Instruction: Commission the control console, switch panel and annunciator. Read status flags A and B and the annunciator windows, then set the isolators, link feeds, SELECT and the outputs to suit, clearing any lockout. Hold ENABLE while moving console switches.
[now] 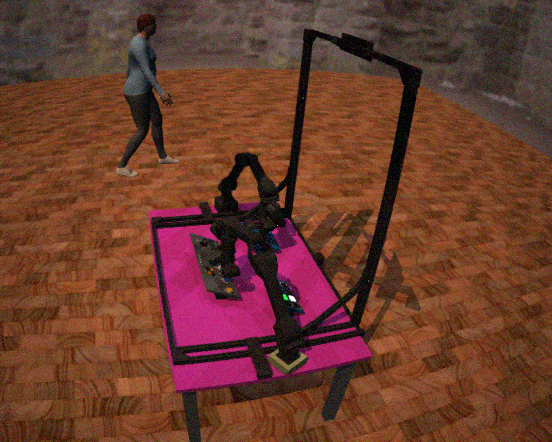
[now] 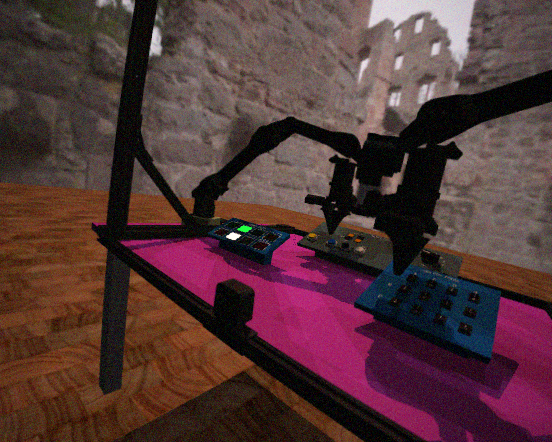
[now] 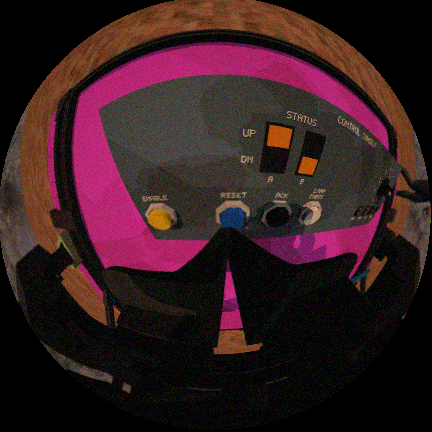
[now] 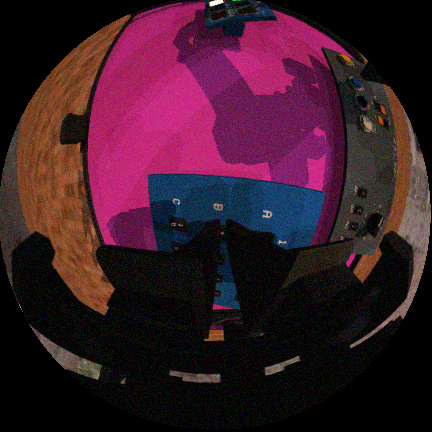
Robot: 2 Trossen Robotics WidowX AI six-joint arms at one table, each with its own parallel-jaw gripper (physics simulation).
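Places are measured from the left arm's base along level axes (x ahead, y left, z up), in centimetres.
Pixels of known places: left gripper, between the fingertips: point(image 2: 330, 234) point(image 3: 225, 232); right gripper, between the fingertips: point(image 1: 263, 238) point(image 2: 397, 274) point(image 4: 221, 224); left arm's base, origin of its link: point(image 1: 288, 355) point(image 2: 202, 215) point(image 3: 65, 253); right arm's base, origin of its link: point(image 1: 226, 199).
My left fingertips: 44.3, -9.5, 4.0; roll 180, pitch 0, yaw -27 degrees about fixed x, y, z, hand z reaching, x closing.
Note:
For each thing: its top centre in the pictures, then the offset to it from my left fingertips, as dx, dy, dz. "spot": a spot on its surface instead. Level surfaces: height alone.
- grey control console, centre of its top: point(image 3: 362, 188) point(image 2: 378, 237) point(image 1: 211, 257) +12.8, -1.6, +2.0
- status A, a spot on its surface: point(image 3: 279, 136) spot: +6.1, +4.5, +0.5
- status B, a spot on its surface: point(image 3: 307, 166) spot: +8.0, +1.6, -0.3
- blue RESET button, centre of its top: point(image 3: 233, 221) +0.8, -0.1, -1.2
- yellow ENABLE button, centre of its top: point(image 3: 156, 222) -5.1, +2.9, -1.2
- annunciator, centre of its top: point(image 2: 251, 225) point(image 1: 282, 290) -20.2, -12.0, -0.1
- black ACK, centre of its top: point(image 3: 280, 220) +4.5, -2.0, -1.2
- white LAMP CHECK, centre of its top: point(image 3: 314, 218) point(image 4: 369, 122) +8.2, -3.9, -1.2
- black knob, centre of its top: point(image 3: 392, 193) point(image 4: 380, 227) point(image 2: 431, 251) +25.0, -7.3, +2.0
- pink table, height of its surface: dz -7.9
The grey control console point(image 1: 217, 286) point(image 2: 380, 258) point(image 3: 200, 150) point(image 4: 370, 155) shows status A point(image 3: 279, 136) lit orange at UP and status B point(image 3: 307, 166) lit at DN. My left gripper point(image 2: 331, 232) point(image 3: 225, 232) is shut and empty, its tips at the near side of the blue RESET button point(image 3: 233, 217); contact is unclear. The yellow ENABLE button point(image 3: 159, 219) stands left of it. My right gripper point(image 2: 399, 272) point(image 4: 221, 224) is shut and empty, its tips over row 1, column B of the blue switch panel point(image 2: 435, 327) point(image 4: 200, 187), hiding switches there. The annunciator point(image 2: 250, 240) point(image 4: 240, 21) has one green and one white window lit.
The black ACK point(image 3: 277, 216) and white LAMP CHECK point(image 3: 312, 214) buttons are right of RESET. The console's small switches point(image 4: 358, 210) and black knob point(image 4: 374, 224) lie towards its far end. A black frame point(image 1: 397, 165) point(image 2: 121, 150) rises from the pink table point(image 1: 210, 320). A person point(image 1: 142, 70) stands beyond.

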